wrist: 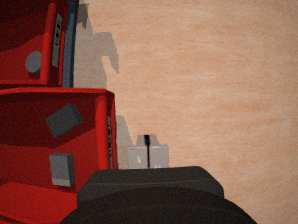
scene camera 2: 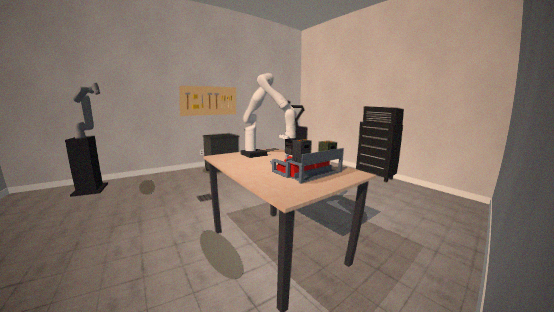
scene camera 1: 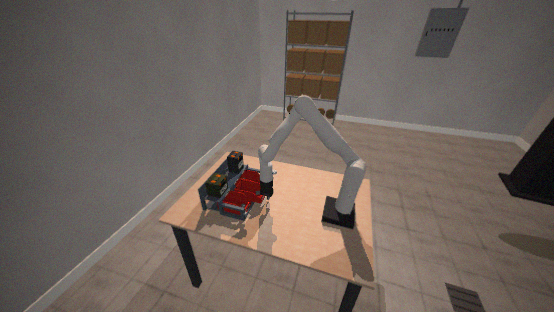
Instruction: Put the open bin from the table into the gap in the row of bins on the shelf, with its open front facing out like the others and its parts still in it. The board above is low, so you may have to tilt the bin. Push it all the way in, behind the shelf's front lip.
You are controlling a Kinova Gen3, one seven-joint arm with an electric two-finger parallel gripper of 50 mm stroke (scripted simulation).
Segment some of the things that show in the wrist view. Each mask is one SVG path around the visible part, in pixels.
My gripper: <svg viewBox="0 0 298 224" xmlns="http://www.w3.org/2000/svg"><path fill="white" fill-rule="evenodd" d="M59 223L257 224L242 208L224 198L222 185L204 168L200 166L169 168L169 147L167 144L159 144L155 134L138 135L136 145L128 147L129 169L102 169L94 172L77 194L77 208Z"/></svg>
A red bin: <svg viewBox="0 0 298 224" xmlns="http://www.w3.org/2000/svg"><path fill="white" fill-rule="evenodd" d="M0 90L0 214L27 224L59 224L66 215L77 208L77 193L94 172L102 169L118 169L115 94L106 89L19 87ZM50 154L73 153L76 182L72 186L53 185L49 160ZM75 104L84 122L64 135L54 138L45 118L68 103Z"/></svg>
